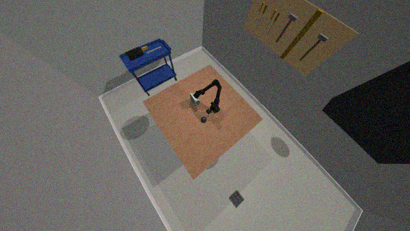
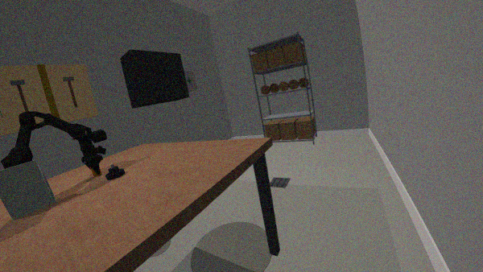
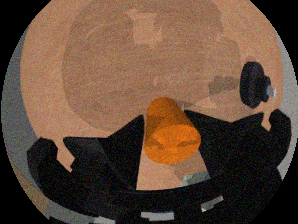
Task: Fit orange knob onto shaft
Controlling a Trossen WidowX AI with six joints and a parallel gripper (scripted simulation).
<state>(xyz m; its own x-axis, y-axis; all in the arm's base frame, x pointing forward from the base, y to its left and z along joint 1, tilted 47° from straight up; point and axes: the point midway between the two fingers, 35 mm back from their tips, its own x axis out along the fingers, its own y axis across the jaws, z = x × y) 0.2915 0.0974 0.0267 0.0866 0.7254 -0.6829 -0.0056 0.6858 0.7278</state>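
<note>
Now: the orange knob 3 cm above my gripper tip. Round my gripper tip: dark round pedestal (4 cm ahead, 17 cm to the right, 2 cm above).
</note>
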